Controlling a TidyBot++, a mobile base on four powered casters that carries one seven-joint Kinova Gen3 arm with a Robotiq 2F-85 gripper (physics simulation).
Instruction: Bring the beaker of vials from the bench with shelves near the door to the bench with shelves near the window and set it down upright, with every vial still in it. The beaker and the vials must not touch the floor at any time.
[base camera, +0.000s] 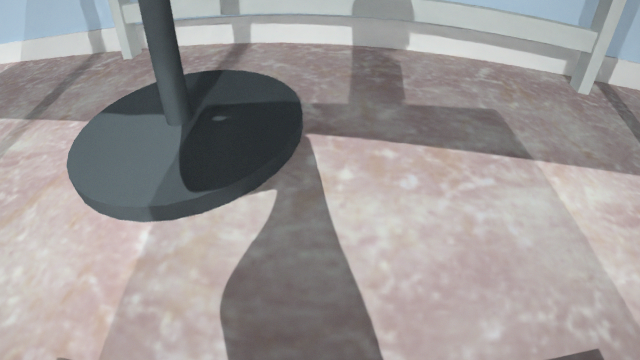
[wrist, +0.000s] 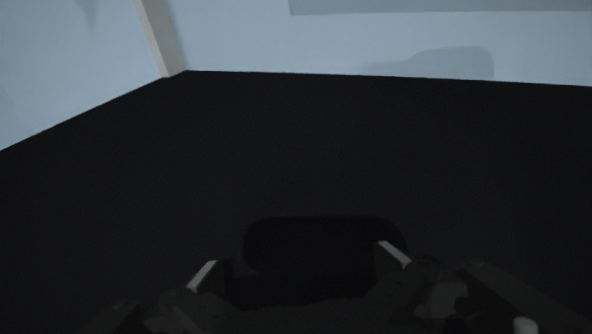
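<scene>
My gripper (wrist: 299, 268) is open, with its two fingertips wide apart at the bottom of the wrist view and nothing between them. It is over a black bench top (wrist: 310, 145) that reaches back to a light blue wall. A dark shadow lies on the bench top around the fingertips. The beaker and the vials do not show in either view. The gripper does not show in the base camera view.
A round dark grey stand base (base camera: 125, 160) with a pole (base camera: 165, 65) is on the pinkish floor at the left. Behind it are a pale bench frame's rail (base camera: 450, 17) and legs, close to the wall. A pale post (wrist: 161, 40) stands at the wall corner.
</scene>
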